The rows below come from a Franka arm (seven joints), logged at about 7 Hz.
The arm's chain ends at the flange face. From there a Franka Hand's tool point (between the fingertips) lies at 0.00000 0.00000 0.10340 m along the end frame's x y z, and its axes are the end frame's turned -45 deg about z.
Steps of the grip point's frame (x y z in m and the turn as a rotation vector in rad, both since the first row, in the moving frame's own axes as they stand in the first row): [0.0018, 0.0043, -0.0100, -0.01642, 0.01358, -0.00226]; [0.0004, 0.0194, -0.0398, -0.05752, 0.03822, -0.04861]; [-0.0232, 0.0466, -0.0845, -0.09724, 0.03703, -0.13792]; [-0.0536, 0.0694, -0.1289, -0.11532, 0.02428, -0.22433]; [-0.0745, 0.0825, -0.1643, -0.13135, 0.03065, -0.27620]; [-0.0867, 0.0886, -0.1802, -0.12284, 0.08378, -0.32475]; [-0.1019, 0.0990, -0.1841, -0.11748, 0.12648, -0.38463]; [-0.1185, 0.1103, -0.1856, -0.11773, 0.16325, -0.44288]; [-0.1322, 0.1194, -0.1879, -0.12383, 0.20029, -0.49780]
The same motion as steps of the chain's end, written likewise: [0.0021, 0.0016, -0.0100, -0.00201, 0.02121, -0.00226]; [0.0070, 0.0122, -0.0396, -0.01365, 0.06770, -0.04861]; [0.0065, 0.0457, -0.0839, -0.04257, 0.09494, -0.13792]; [0.0003, 0.0815, -0.1282, -0.06438, 0.09871, -0.22433]; [-0.0070, 0.1054, -0.1634, -0.07121, 0.11455, -0.27620]; [-0.0139, 0.1236, -0.1791, -0.02762, 0.14610, -0.32475]; [-0.0192, 0.1461, -0.1826, 0.00636, 0.17251, -0.38463]; [-0.0248, 0.1694, -0.1835, 0.03219, 0.19868, -0.44288]; [-0.0302, 0.1890, -0.1851, 0.05407, 0.22919, -0.49780]
